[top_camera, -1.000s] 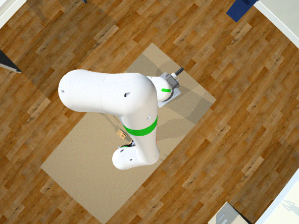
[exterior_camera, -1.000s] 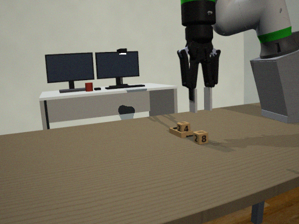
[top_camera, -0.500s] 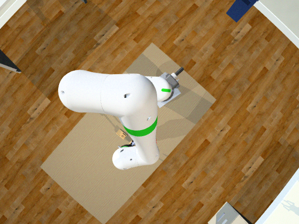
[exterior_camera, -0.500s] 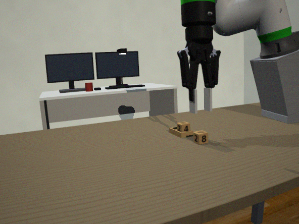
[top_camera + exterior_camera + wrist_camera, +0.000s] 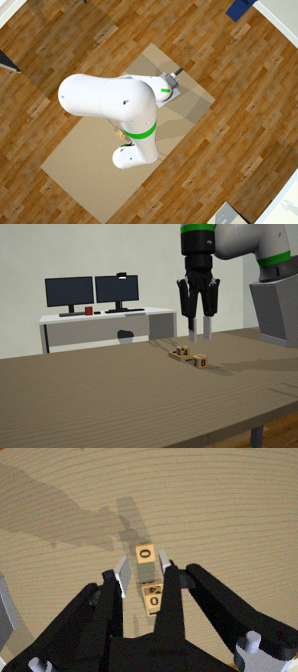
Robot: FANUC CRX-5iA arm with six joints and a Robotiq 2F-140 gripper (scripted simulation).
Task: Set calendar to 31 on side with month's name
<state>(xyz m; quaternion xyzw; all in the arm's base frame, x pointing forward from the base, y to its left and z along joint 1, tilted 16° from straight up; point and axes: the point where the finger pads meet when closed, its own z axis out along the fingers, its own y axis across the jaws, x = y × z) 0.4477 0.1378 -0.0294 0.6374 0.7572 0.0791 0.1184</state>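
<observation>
My hand is 9 cm above the wooden number cube. Round my hand: small wooden tray 11 cm to the right, 10 cm below, 2 cm ahead.
</observation>
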